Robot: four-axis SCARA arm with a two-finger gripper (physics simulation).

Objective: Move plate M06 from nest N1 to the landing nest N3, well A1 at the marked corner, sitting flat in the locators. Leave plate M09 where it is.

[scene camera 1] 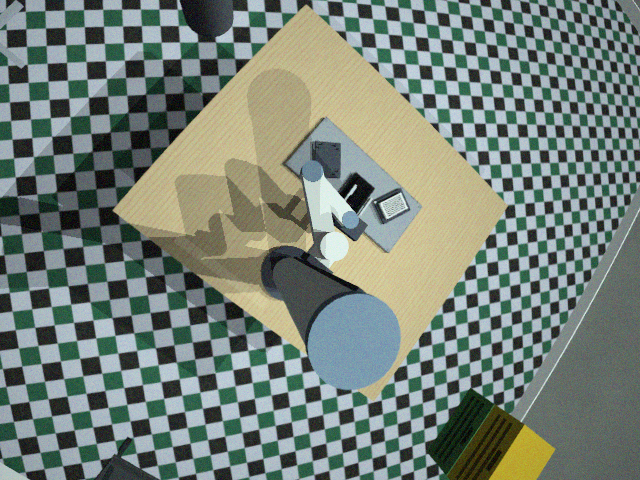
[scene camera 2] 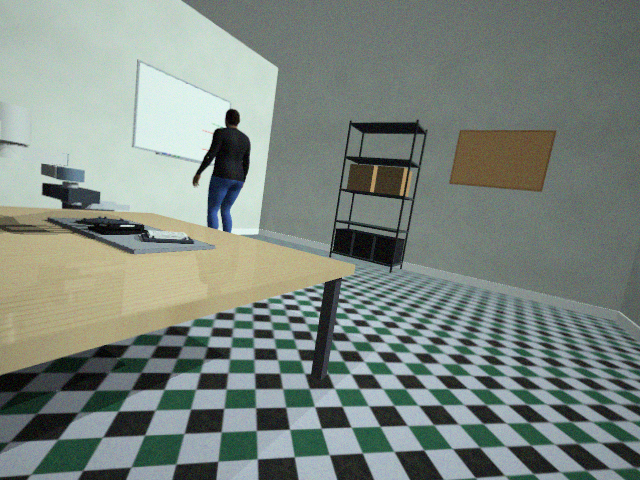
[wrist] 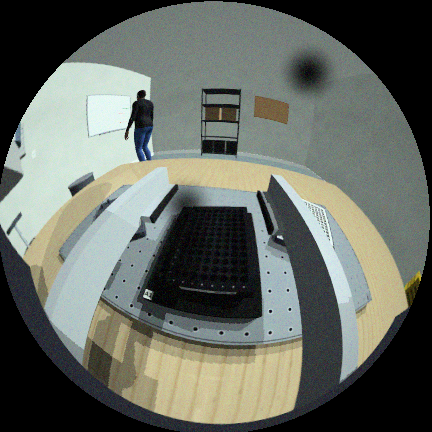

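Observation:
The black plate (scene camera 1: 363, 187) (wrist: 215, 245), taken as M06, lies in the middle nest, low beneath the fingers. It looks level in the wrist view; its seating in the locators cannot be told. A white A1 tag (wrist: 148, 294) is at the near left corner. My gripper (wrist: 216, 178) is shut and empty, above the plate, its fingers standing apart on either side. The white plate (scene camera 1: 391, 205) (scene camera 2: 168, 236) (wrist: 319, 220), taken as M09, sits in the right-hand nest. Another dark nest (scene camera 1: 326, 159) is at the opposite end and holds no visible plate. Nest numbers are unreadable.
The nests stand on a grey perforated board (scene camera 1: 391, 235) (scene camera 2: 139, 248) (wrist: 280, 300) on the wooden table (scene camera 1: 449, 206) (scene camera 2: 248, 266). The arm's large column (scene camera 1: 354, 341) rises beside it. A person (scene camera 2: 231, 155) (wrist: 143, 117) stands beyond the table by the whiteboard (scene camera 2: 170, 111).

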